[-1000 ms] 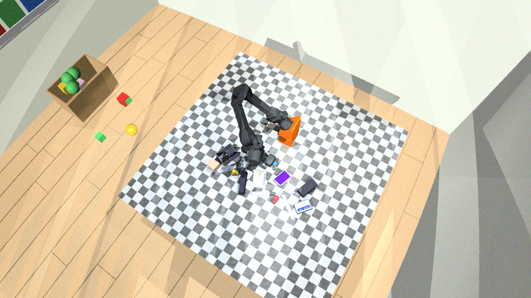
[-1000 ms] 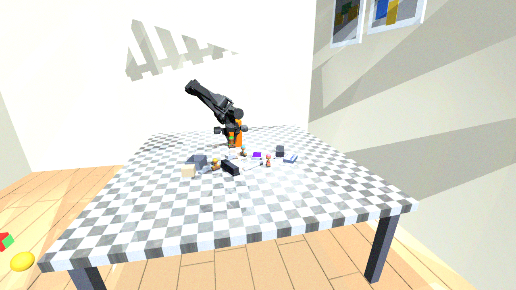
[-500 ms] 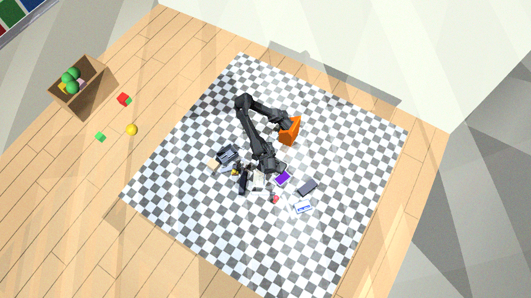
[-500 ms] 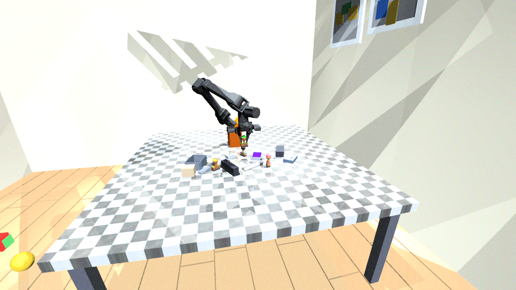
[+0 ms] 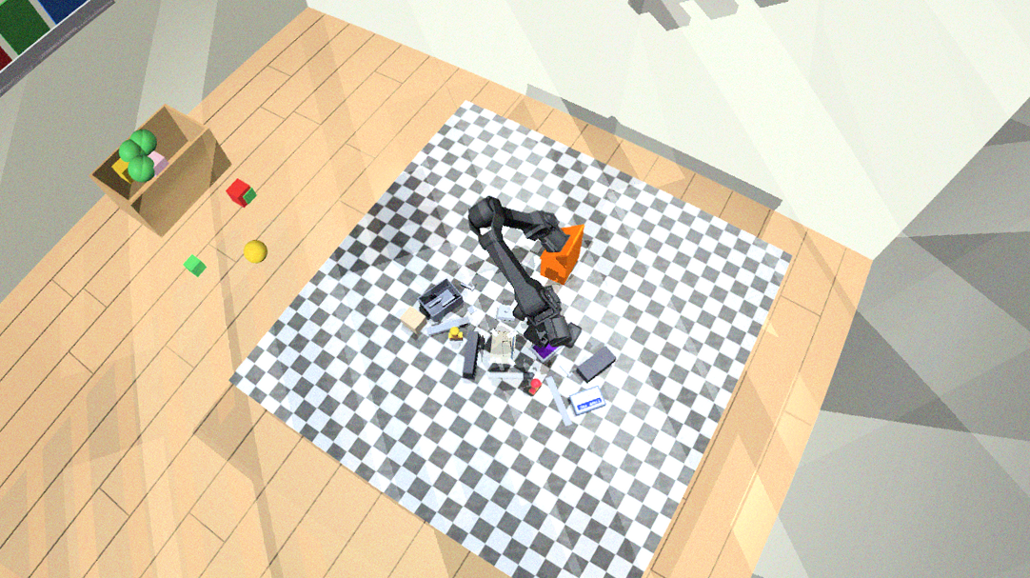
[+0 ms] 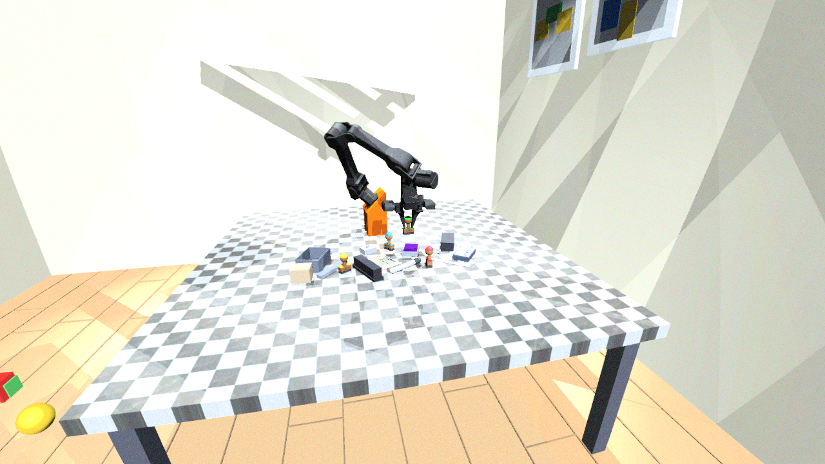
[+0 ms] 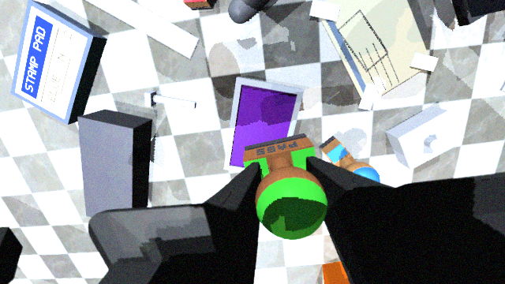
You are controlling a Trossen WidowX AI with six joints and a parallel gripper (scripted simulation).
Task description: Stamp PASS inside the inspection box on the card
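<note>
The ink pad is 1 cm to the left of my gripper tip and 9 cm below it. From my gripper tip the other things lie so: blue-knobbed stamp 4 cm behind, 7 cm to the right, 8 cm below; white marker 12 cm ahead, 2 cm to the right, 9 cm below; green-knobbed stamp right at my gripper tip.
</note>
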